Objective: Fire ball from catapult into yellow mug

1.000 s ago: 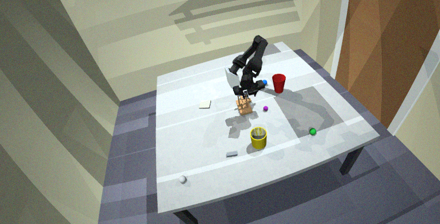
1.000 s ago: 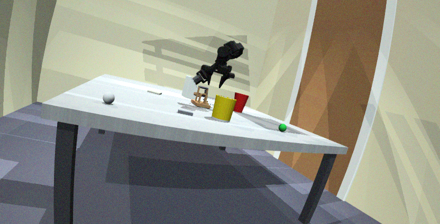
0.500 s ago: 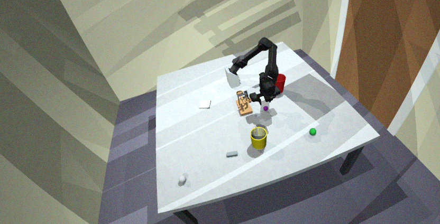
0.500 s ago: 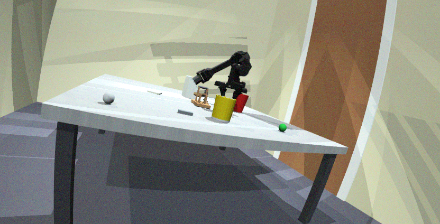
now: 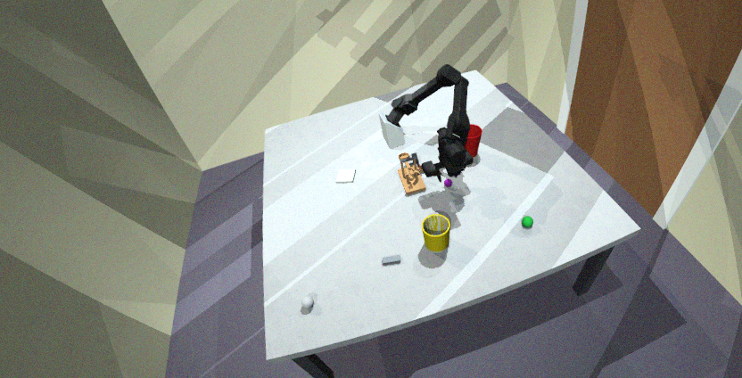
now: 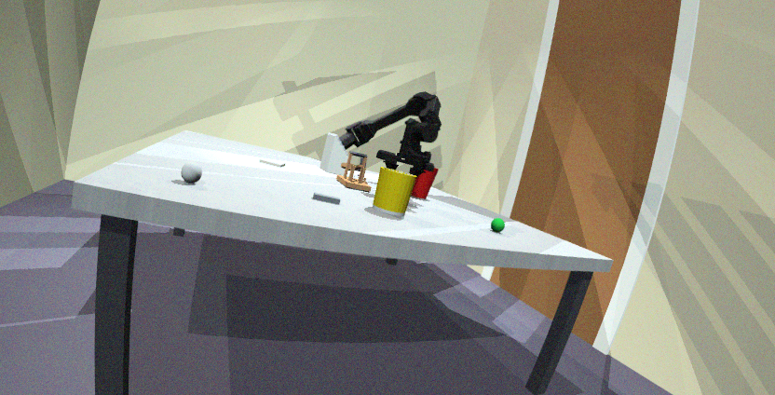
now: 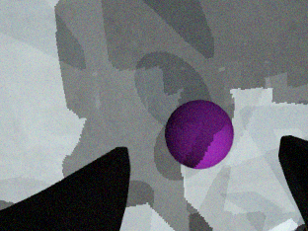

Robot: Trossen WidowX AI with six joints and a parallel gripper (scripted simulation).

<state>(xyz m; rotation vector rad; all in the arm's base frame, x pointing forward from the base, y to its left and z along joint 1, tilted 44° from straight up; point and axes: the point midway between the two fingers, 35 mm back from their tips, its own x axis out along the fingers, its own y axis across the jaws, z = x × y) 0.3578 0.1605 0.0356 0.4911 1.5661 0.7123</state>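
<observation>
Now: the purple ball 20 mm below my gripper tip. Round my gripper tip: wooden catapult (110 mm to the right, 110 mm behind, 20 mm above); yellow mug (250 mm ahead, 120 mm to the right, 10 mm below); red cup (160 mm behind, 150 mm to the left, 10 mm below).
</observation>
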